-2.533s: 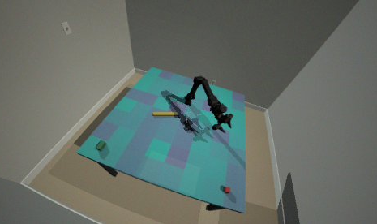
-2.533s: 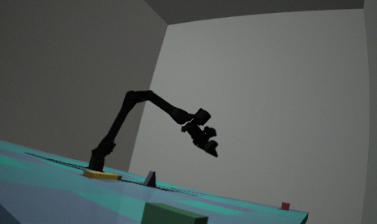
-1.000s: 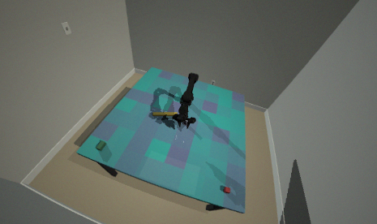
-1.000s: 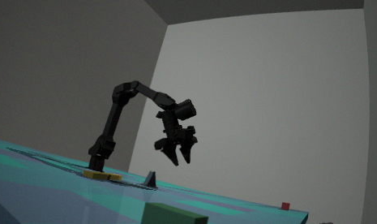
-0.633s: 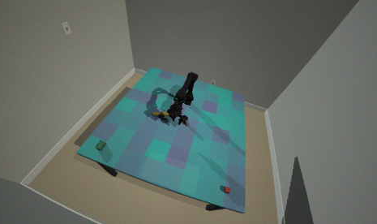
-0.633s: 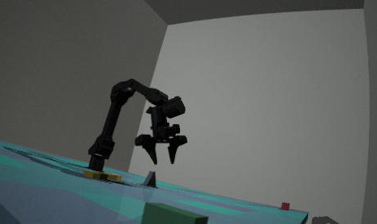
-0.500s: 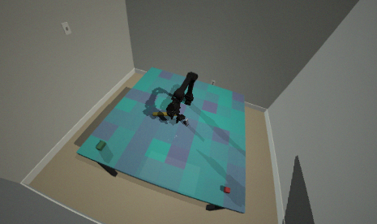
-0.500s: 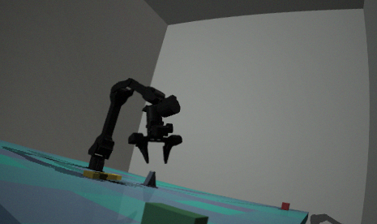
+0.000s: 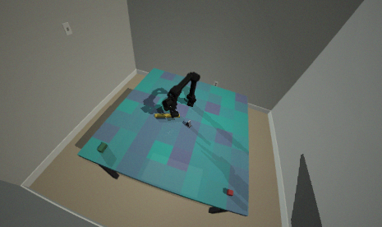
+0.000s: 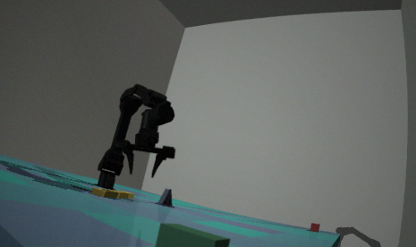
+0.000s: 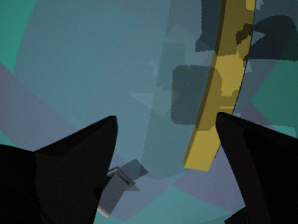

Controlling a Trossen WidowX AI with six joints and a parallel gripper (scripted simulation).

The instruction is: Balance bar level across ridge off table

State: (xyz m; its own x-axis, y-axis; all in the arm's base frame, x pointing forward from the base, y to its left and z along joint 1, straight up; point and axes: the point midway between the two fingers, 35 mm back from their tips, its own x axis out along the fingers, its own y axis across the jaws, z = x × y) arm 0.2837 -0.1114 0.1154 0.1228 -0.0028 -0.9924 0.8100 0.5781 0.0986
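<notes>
The yellow bar lies 7 cm below my gripper tip, 5 cm to the right of it and 4 cm behind it. Round my gripper tip: green block: 45 cm ahead, 39 cm to the right, 6 cm below; small red cube: 61 cm to the left, 45 cm ahead, 6 cm below.
</notes>
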